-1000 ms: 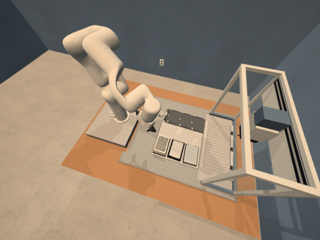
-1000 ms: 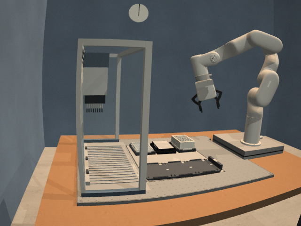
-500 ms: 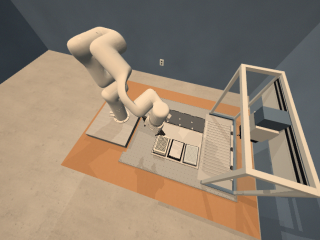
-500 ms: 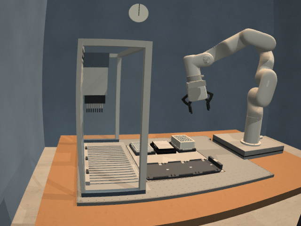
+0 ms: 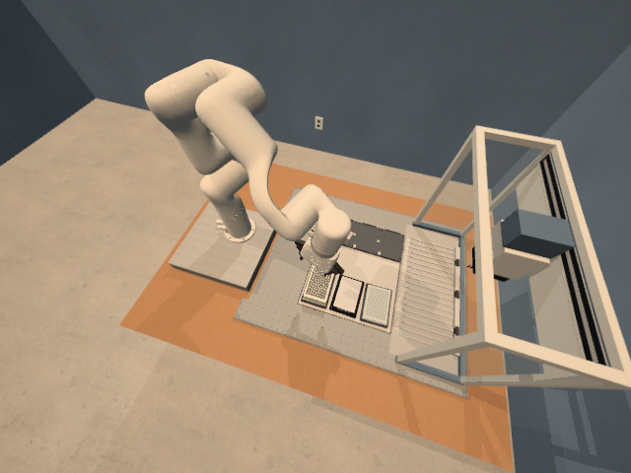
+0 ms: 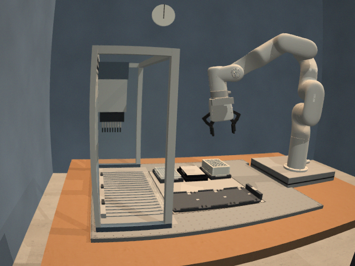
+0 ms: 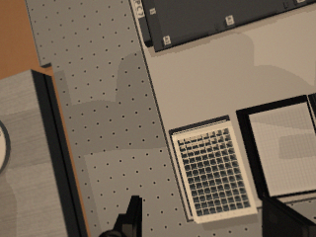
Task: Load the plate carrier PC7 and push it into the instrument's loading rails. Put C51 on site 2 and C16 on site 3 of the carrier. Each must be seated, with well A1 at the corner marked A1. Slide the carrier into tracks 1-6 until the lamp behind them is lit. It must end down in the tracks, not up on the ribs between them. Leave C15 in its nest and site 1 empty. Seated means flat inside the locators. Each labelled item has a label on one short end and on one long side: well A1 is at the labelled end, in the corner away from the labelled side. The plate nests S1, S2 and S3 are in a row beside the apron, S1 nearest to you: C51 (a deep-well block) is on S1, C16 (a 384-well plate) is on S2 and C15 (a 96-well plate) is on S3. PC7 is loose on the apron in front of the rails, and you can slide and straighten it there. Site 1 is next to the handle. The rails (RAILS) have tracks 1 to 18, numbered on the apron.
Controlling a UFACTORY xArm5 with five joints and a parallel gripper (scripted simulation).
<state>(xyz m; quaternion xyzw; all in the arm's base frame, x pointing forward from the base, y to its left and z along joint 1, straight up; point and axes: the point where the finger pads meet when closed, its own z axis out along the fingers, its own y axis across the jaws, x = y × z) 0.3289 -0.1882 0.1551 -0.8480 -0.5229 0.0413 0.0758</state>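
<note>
My hand is 13 cm short of the plate nest S2, 3 cm to the left of it and 19 cm above it. The rest, counted from my hand: plate nest S1 (2 cm ahead, 1 cm to the right, 19 cm below); then 96-well plate C15 (23 cm ahead, 5 cm to the right, 18 cm below); then dark carrier PC7 (19 cm ahead, 23 cm to the left, 18 cm below).
</note>
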